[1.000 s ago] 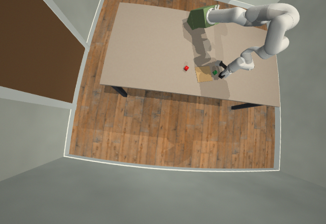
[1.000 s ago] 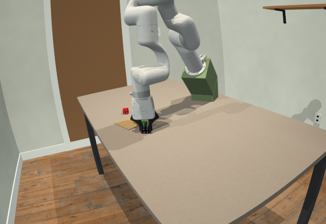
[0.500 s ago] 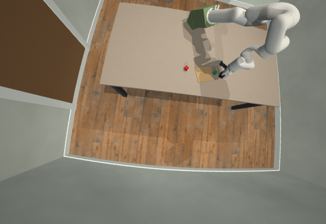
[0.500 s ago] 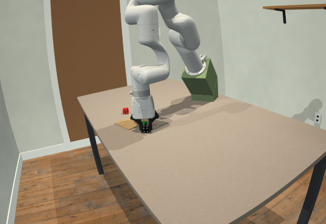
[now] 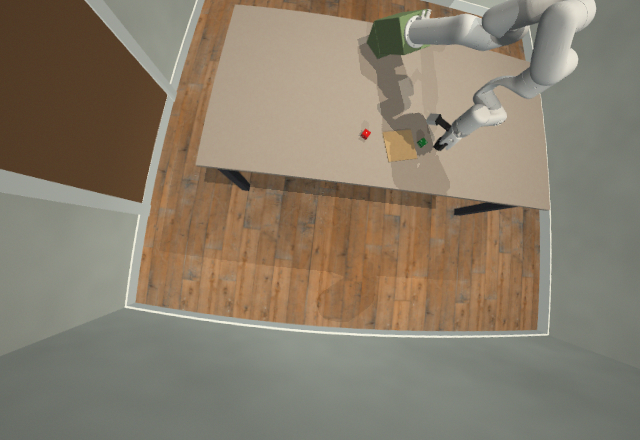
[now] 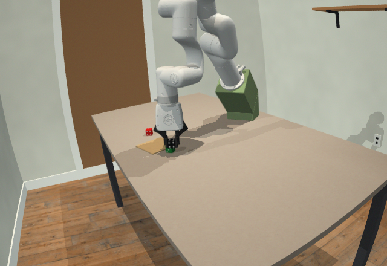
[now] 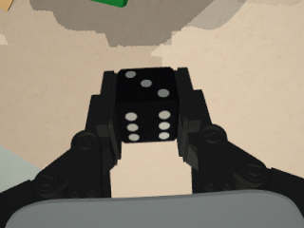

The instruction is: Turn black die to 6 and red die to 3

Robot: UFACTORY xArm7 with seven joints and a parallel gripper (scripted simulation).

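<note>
The tan mat lies 30 mm ahead of my hand, 160 mm to the right of it and 60 mm below it. The rest, counted from my hand: black die 10 mm below; then red die 20 mm ahead, 330 mm to the right, 50 mm below; then green die 10 mm behind, 60 mm to the right, 50 mm below.
</note>
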